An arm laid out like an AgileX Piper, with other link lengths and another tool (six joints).
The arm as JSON. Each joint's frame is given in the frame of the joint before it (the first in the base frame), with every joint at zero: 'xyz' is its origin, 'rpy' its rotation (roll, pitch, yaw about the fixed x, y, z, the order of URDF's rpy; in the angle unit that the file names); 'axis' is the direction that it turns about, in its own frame. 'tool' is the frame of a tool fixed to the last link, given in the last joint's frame.
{
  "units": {
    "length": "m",
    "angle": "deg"
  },
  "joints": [
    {
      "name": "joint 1",
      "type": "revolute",
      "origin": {
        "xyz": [
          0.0,
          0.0,
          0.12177
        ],
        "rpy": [
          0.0,
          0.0,
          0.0
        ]
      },
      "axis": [
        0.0,
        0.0,
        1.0
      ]
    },
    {
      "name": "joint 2",
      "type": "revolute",
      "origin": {
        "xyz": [
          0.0,
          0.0,
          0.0
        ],
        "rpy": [
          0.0,
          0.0,
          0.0
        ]
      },
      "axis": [
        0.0,
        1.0,
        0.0
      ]
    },
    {
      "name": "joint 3",
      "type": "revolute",
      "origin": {
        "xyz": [
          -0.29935,
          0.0,
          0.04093
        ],
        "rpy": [
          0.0,
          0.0,
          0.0
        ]
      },
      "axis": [
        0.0,
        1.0,
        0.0
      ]
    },
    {
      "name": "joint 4",
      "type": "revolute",
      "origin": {
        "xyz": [
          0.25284,
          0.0,
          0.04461
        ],
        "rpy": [
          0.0,
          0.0,
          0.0
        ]
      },
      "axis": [
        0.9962,
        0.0,
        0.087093
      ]
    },
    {
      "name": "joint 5",
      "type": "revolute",
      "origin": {
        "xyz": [
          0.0,
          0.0,
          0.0
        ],
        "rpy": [
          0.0,
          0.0,
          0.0
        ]
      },
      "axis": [
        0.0,
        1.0,
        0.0
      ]
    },
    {
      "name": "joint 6",
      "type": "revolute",
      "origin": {
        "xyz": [
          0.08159,
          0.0,
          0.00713
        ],
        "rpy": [
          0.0,
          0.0,
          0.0
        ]
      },
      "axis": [
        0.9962,
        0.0,
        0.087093
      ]
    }
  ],
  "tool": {
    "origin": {
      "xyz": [
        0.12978,
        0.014,
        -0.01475
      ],
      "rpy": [
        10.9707,
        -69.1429,
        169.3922
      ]
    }
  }
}
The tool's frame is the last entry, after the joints.
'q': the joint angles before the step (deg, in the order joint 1, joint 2, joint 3, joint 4, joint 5, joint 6). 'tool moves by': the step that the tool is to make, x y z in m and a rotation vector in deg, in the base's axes. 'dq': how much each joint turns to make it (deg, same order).
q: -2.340 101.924 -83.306 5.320 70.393 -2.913
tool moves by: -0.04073 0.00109 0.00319 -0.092 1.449 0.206
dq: 0.001 -6.763 8.328 -0.136 -0.106 -0.182
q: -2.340 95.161 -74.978 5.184 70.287 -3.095
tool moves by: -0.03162 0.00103 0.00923 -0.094 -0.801 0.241
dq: -0.001 -6.743 5.958 -0.042 0.000 -0.233
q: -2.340 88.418 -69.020 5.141 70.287 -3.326
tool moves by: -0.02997 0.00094 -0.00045 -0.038 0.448 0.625
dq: 0.001 -5.254 5.754 0.000 -0.001 -0.629
